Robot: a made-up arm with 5 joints.
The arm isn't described. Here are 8 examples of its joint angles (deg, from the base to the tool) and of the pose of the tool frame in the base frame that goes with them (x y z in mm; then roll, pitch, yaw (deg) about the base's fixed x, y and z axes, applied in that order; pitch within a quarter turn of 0, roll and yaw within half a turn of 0).
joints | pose
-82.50 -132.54 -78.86 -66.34 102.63 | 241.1 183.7 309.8 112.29 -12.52 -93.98
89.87 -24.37 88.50 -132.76 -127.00 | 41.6 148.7 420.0 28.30 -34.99 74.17
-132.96 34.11 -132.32 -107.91 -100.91 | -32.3 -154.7 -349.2 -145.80 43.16 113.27
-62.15 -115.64 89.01 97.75 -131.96 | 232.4 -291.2 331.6 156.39 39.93 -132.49
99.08 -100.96 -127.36 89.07 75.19 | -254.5 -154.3 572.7 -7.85 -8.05 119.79
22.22 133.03 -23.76 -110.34 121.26 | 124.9 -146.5 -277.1 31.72 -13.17 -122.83
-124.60 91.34 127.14 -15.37 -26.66 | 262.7 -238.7 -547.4 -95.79 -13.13 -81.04
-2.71 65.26 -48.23 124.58 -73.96 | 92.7 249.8 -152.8 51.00 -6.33 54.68
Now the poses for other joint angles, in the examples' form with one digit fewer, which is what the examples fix.
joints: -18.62 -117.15 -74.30 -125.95 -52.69
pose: 317 -150 331 -13.3 43.7 -3.5
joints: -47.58 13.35 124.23 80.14 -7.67
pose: -414 13 -195 -122.5 9.3 149.6
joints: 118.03 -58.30 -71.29 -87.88 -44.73
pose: -9 -307 370 -32.5 29.9 -156.9
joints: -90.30 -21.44 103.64 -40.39 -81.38
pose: -317 -263 407 119.0 8.6 -87.0
